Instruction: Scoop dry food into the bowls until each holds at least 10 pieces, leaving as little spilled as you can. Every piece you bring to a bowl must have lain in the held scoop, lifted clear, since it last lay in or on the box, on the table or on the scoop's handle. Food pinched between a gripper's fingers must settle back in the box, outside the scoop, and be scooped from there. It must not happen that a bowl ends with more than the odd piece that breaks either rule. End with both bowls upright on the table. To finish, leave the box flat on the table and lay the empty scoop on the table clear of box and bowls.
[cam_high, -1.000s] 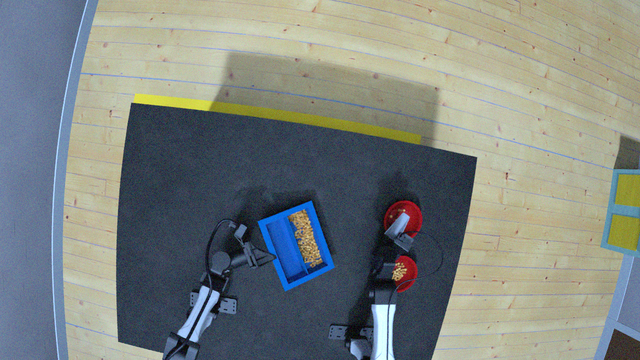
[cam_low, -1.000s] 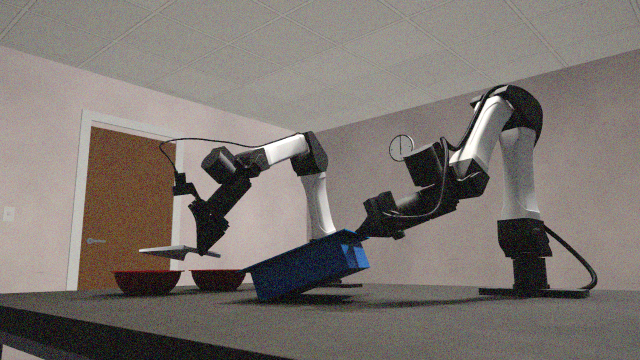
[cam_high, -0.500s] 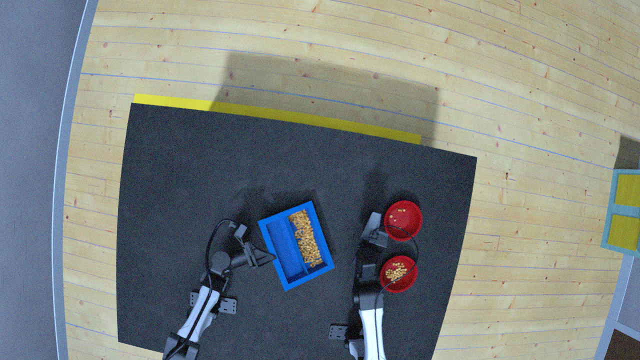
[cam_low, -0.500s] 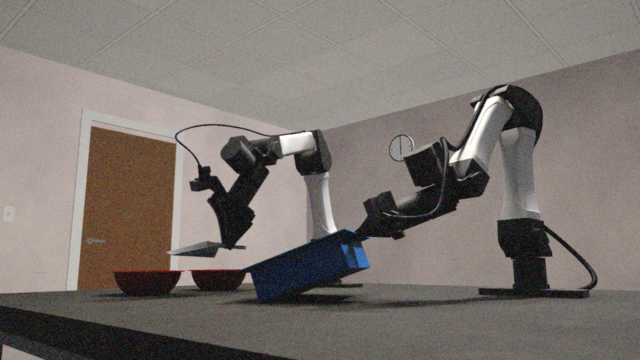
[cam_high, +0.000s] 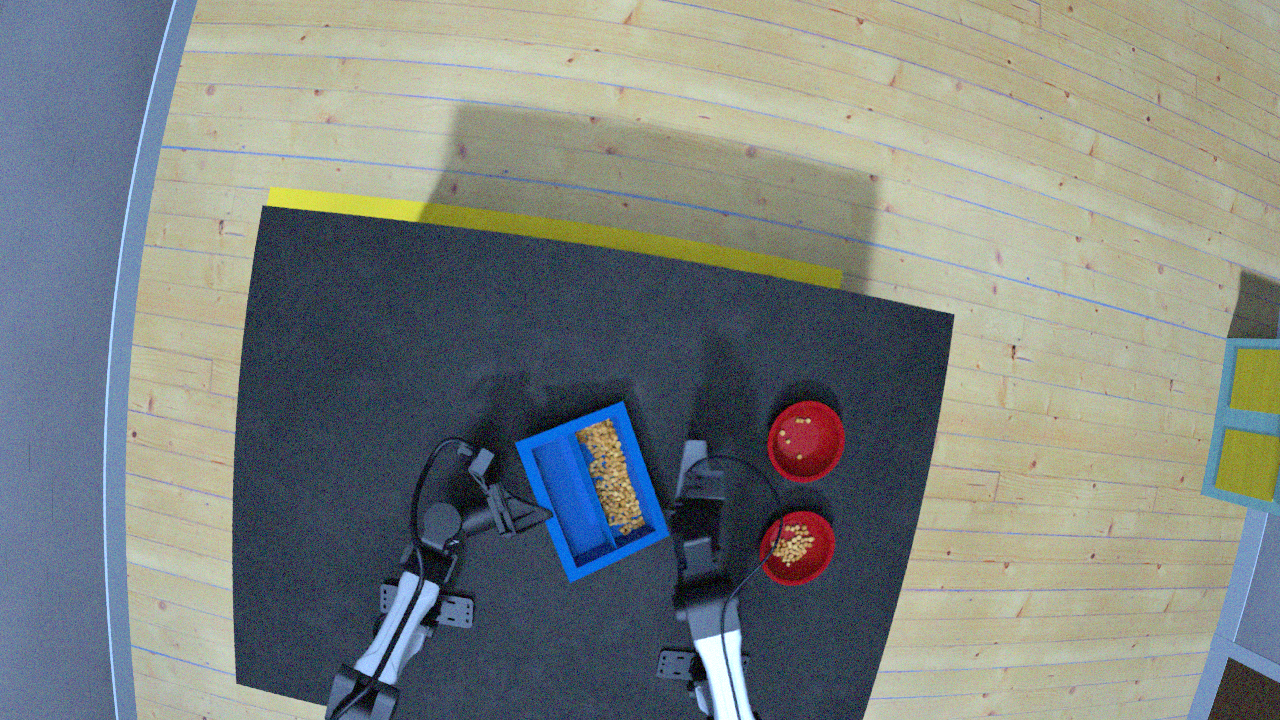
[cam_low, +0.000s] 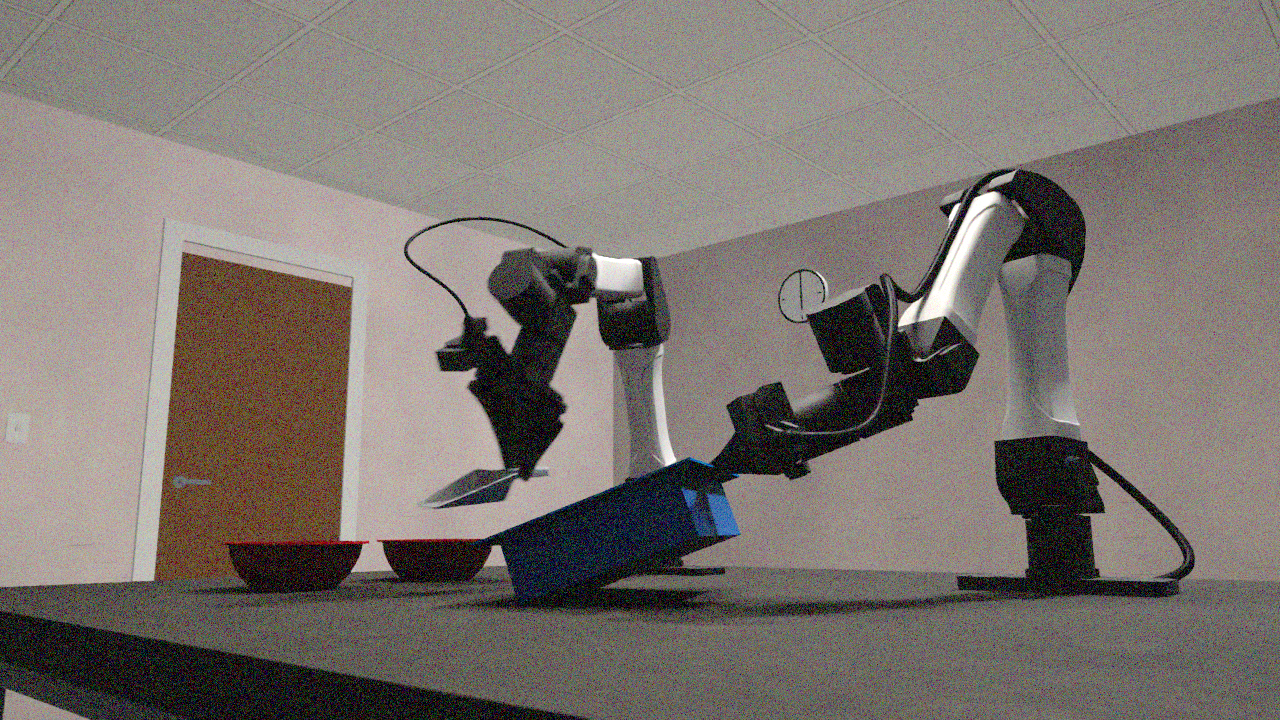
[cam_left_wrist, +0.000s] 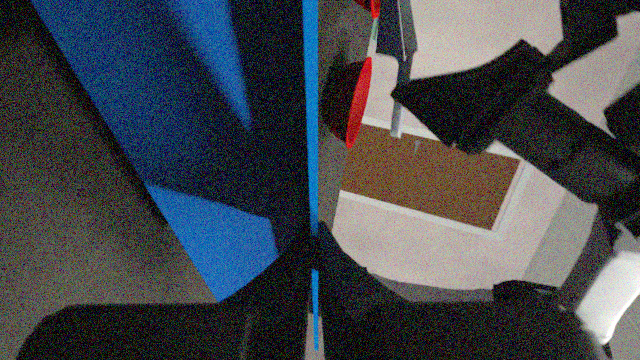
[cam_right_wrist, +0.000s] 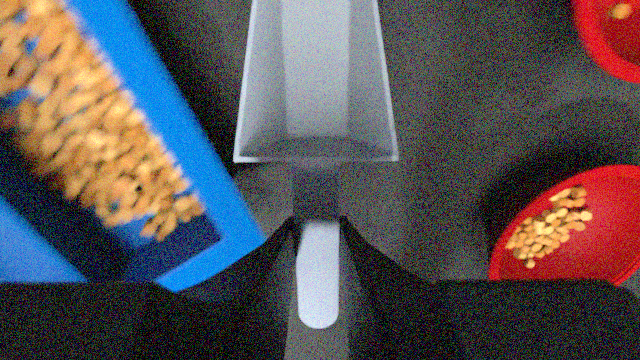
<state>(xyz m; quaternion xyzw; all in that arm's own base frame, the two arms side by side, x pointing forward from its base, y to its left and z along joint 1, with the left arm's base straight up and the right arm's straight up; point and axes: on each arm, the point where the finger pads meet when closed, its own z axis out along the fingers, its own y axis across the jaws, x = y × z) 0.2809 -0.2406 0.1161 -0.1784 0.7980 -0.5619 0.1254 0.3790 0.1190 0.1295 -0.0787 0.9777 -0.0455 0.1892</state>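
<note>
Right now the grey scoop is 4 cm ahead of my right hand, 2 cm below it and 1 cm to the left of it. The rest, counted from my right hand: blue box (18 cm to the left, 6 cm below, 1 cm behind).
</note>
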